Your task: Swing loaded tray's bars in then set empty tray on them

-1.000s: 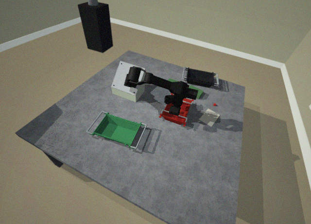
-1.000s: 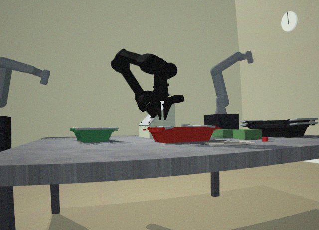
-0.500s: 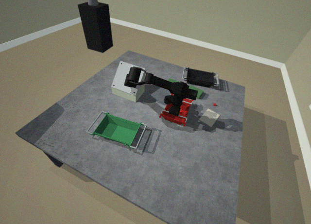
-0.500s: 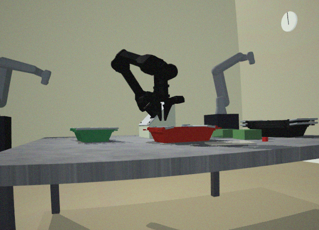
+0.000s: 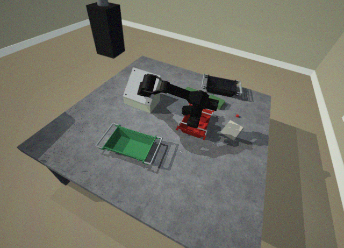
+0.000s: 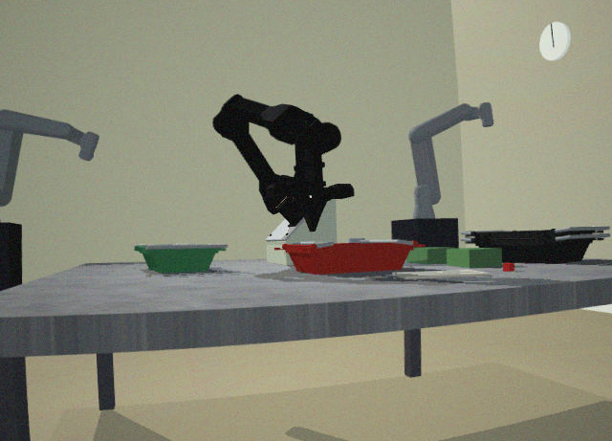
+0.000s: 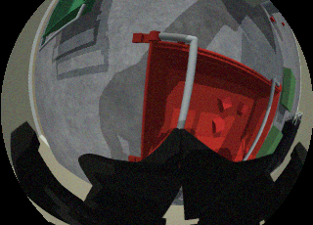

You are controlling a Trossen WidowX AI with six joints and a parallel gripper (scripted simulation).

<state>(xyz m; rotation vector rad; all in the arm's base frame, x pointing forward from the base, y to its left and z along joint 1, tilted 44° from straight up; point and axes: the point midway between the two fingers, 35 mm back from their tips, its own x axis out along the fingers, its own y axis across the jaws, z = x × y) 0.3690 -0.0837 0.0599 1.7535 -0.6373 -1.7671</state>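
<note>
The green tray lies 29 cm behind my gripper tip, 26 cm to the right of it and 4 cm below it. From my gripper tip the other things lie so: pale flat card 24 cm ahead, 15 cm to the left, 9 cm below; small red cube 26 cm ahead, 30 cm to the left, 8 cm below.
</note>
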